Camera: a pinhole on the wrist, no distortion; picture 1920 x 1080 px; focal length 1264.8 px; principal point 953.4 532.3 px. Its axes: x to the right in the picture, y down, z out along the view. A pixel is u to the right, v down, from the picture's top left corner.
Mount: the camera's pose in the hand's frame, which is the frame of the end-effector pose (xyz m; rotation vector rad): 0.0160 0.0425 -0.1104 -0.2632 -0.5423 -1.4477
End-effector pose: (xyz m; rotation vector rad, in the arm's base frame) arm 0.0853 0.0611 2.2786 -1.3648 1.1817 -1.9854
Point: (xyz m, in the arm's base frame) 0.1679 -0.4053 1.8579
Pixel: 170 1011
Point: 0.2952 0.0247 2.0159
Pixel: 880 36
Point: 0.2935 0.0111 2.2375
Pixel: 1651 372
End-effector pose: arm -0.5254 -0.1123 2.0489 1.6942 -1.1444 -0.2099
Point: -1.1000 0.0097 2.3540
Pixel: 117 74
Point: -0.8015 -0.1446 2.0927
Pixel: 967 315
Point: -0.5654 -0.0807 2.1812
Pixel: 281 625
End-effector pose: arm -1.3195 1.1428 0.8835 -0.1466 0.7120 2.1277
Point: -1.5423 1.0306 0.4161
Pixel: behind the camera
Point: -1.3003 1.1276 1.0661
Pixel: 1453 243
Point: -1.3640 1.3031 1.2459
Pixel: 1453 759
